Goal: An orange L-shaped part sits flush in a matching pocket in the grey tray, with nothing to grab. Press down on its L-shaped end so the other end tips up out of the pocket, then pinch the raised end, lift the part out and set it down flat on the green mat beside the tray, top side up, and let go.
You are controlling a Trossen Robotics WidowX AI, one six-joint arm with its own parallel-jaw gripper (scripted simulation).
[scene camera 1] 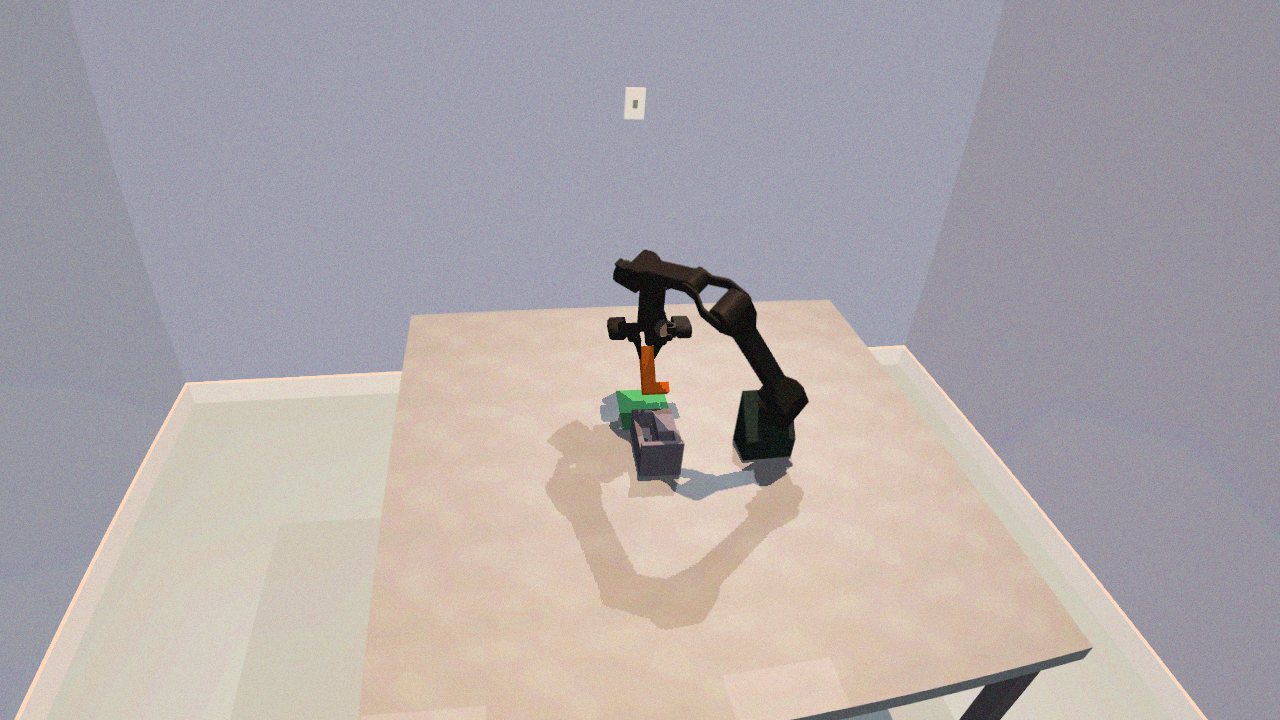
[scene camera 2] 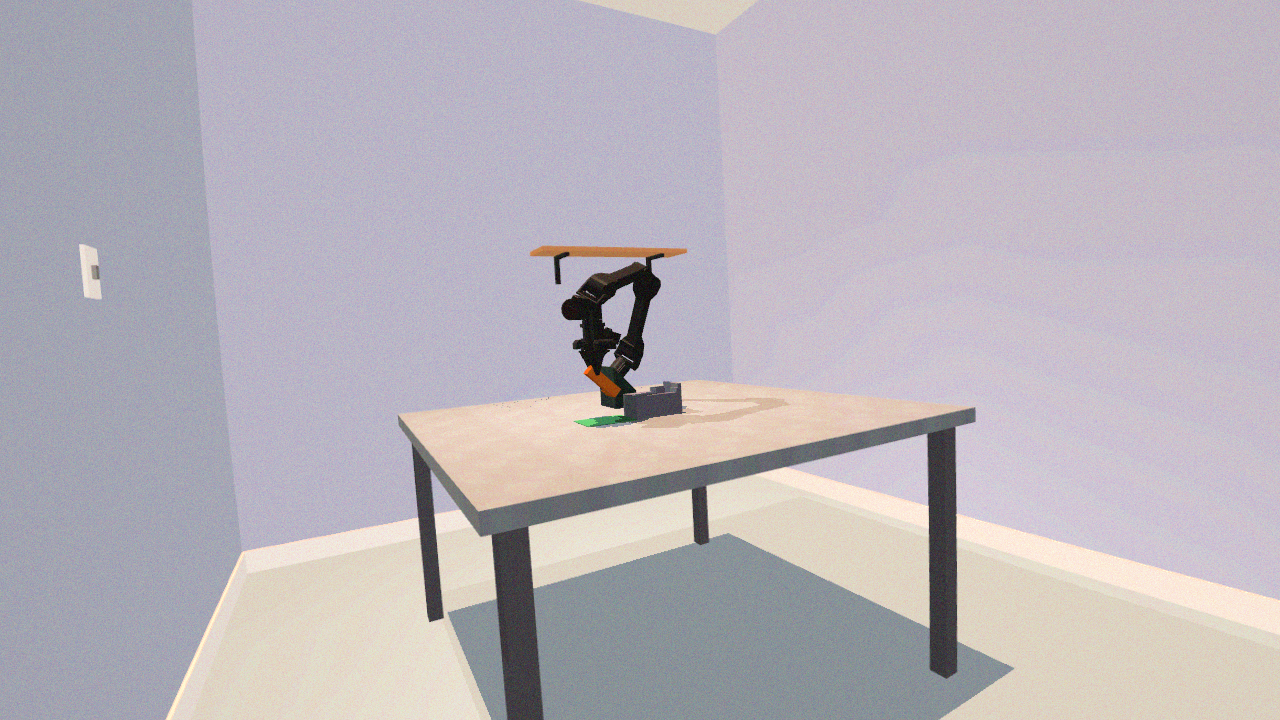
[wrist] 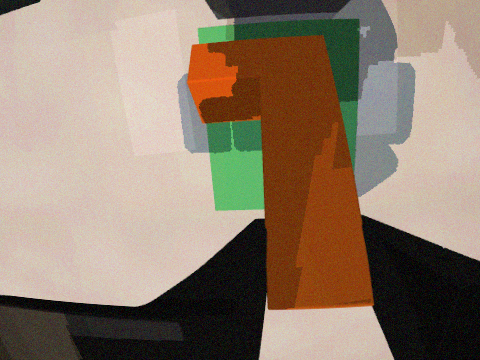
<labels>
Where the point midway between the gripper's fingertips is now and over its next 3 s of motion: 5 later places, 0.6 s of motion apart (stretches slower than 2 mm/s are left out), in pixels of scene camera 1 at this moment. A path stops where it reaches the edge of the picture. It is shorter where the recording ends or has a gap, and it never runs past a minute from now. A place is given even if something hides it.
The gripper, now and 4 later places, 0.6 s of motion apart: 646, 358; 645, 368; 645, 376; 645, 374; 646, 349
</labels>
